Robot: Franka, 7 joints.
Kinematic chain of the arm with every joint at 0, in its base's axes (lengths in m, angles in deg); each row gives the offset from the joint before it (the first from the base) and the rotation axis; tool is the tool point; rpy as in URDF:
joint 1: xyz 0 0 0.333 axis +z
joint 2: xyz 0 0 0 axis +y
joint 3: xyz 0 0 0.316 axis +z
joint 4: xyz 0.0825 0 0 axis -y
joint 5: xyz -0.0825 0 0.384 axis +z
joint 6: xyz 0 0 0 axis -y
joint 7: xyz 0.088 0 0 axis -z
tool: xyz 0 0 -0.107 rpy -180 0 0
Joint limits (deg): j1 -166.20..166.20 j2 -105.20..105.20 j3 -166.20..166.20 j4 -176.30..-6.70 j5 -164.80..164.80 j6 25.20..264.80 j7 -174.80..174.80
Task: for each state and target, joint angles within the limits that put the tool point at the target. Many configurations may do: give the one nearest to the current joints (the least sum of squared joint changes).
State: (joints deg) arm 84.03 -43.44 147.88 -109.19 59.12 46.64 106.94
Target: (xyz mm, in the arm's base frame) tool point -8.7 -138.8 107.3
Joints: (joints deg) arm 88.47 -54.73 156.66 -152.12 46.64 44.83 106.94
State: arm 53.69 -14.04 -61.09 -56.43 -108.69 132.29 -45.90
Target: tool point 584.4 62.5 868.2
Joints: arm 56.04 8.45 -55.32 -68.89 -108.56 134.93 -45.90
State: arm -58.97 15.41 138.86 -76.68 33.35 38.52 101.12
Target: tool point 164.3 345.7 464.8
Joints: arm -70.07 1.54 127.24 -115.84 22.73 37.50 101.12
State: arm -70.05 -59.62 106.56 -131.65 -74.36 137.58 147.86
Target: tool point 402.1 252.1 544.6
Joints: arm -52.76 -71.40 69.65 -131.55 -74.49 124.73 147.86
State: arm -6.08 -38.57 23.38 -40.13 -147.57 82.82 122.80
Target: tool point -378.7 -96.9 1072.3
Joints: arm 13.28 -42.48 12.87 -33.01 -147.24 94.34 122.80
